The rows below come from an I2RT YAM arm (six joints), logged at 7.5 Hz.
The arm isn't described. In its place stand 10 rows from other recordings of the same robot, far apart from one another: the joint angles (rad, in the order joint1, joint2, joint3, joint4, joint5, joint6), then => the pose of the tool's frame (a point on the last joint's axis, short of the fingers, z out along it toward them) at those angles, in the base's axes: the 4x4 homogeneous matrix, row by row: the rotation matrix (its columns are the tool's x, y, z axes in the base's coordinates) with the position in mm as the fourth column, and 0 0 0 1 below.
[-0.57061 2.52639 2.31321 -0.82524 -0.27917 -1.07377] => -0.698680, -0.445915, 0.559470, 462.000; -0.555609, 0.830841, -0.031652, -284.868; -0.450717, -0.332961, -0.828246, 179.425; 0, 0, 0, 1
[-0.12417 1.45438 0.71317 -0.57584 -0.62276 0.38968] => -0.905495, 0.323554, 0.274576, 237.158; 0.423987, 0.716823, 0.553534, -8.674; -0.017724, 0.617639, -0.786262, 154.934; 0, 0, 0, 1
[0.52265 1.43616 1.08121 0.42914 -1.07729 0.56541] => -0.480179, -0.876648, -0.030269, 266.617; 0.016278, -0.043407, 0.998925, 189.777; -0.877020, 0.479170, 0.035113, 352.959; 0, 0, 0, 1
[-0.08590 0.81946 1.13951 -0.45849 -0.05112 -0.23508] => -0.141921, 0.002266, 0.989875, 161.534; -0.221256, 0.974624, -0.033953, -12.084; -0.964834, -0.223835, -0.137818, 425.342; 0, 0, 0, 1
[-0.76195 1.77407 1.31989 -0.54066 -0.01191 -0.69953] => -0.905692, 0.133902, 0.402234, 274.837; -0.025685, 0.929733, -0.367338, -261.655; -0.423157, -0.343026, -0.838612, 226.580; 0, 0, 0, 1
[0.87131 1.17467 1.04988 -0.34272 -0.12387 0.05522] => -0.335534, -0.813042, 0.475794, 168.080; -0.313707, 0.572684, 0.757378, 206.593; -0.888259, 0.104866, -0.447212, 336.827; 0, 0, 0, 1
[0.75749 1.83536 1.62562 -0.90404 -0.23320 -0.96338] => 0.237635, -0.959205, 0.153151, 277.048; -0.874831, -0.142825, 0.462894, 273.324; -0.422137, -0.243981, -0.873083, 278.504; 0, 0, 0, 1
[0.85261 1.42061 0.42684 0.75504 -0.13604 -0.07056] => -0.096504, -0.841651, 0.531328, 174.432; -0.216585, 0.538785, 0.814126, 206.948; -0.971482, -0.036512, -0.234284, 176.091; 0, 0, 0, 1
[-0.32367 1.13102 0.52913 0.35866 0.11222 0.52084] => 0.010488, 0.477142, 0.878764, 235.446; 0.518043, 0.749088, -0.412915, -83.189; -0.855290, 0.459568, -0.239324, 236.776; 0, 0, 0, 1
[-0.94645 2.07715 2.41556 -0.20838 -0.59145 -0.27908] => -0.023645, 0.357667, 0.933550, 286.116; -0.358375, 0.868717, -0.341904, -363.157; -0.933278, -0.342645, 0.107638, 495.734; 0, 0, 0, 1
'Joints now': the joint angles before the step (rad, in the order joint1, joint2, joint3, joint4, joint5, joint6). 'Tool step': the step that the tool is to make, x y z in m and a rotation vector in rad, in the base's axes. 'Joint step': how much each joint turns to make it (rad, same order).
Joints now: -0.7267 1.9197 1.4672 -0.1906 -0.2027 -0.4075
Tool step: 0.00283 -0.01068 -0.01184 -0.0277 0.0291 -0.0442
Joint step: -0.0095 0.0442 0.0158 0.0232 0.0519 -0.0113
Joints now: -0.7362 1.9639 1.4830 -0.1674 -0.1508 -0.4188
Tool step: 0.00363 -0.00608 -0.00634 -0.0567 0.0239 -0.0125
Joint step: -0.0011 0.0280 0.0091 0.0342 0.0438 -0.0401
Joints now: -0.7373 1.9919 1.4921 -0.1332 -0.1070 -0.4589
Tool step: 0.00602 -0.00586 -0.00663 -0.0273 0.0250 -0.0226
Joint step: 0.0026 0.0376 0.0286 0.0075 0.0422 -0.0150
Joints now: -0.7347 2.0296 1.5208 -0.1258 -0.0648 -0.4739
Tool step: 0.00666 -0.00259 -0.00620 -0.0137 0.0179 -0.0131
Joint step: 0.0076 0.0319 0.0240 0.0035 0.0298 -0.0055
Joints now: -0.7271 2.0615 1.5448 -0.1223 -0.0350 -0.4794
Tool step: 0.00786 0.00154 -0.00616 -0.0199 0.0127 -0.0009
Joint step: 0.0153 0.0244 0.0106 0.0172 0.0269 -0.0091
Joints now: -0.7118 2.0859 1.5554 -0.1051 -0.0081 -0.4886
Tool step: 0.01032 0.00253 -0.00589 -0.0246 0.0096 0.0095
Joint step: 0.0195 0.0287 0.0171 0.0203 0.0228 -0.0143
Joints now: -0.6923 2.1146 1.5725 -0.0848 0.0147 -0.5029
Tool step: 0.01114 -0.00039 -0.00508 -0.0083 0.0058 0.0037
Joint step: 0.0148 0.0390 0.0405 -0.0006 0.0149 -0.0017
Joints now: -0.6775 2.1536 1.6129 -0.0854 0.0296 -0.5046
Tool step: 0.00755 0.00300 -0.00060 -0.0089 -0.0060 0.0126
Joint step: 0.0144 0.0146 0.0171 0.0077 0.0034 -0.0016
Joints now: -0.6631 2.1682 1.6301 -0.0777 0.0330 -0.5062
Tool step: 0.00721 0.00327 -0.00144 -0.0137 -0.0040 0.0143
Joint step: 0.0143 0.0142 0.0126 0.0133 0.0048 -0.0069
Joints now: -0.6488 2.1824 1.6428 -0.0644 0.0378 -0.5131
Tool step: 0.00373 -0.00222 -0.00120 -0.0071 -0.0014 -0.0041
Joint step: 0.0015 0.0172 0.0211 0.0015 0.0073 -0.0008
